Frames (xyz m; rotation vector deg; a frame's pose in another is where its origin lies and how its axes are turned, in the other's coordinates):
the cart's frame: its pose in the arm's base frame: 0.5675 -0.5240 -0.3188 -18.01 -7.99 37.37
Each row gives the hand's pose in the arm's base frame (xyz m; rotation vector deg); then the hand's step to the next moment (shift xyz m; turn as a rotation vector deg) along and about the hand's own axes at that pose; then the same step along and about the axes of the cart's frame.
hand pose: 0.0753 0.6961 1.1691 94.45 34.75 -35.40
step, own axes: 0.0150 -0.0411 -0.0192 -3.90 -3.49 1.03
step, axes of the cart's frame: 0.0021 0.0409 -0.0247 -4.59 2.49 1.08
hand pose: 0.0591 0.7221 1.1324 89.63 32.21 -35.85
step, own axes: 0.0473 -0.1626 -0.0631 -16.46 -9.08 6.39
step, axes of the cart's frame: -0.0143 0.1469 -0.1042 -17.88 5.17 6.91
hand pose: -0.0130 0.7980 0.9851 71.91 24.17 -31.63
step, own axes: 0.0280 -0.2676 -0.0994 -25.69 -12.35 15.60
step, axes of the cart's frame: -0.0953 0.1881 -0.1944 -30.07 2.70 12.03
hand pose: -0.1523 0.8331 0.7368 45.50 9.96 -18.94
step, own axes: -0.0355 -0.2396 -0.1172 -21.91 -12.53 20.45
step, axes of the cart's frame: -0.1417 0.0983 -0.2065 -29.91 -3.45 12.19
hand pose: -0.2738 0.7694 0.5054 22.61 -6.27 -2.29
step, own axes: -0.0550 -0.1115 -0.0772 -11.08 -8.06 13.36
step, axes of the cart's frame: -0.0843 0.0142 -0.1188 -17.05 -4.28 7.57
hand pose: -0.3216 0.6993 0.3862 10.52 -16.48 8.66
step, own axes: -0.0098 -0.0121 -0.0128 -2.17 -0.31 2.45
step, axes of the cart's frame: -0.0098 -0.0001 -0.0176 -2.70 0.20 1.87
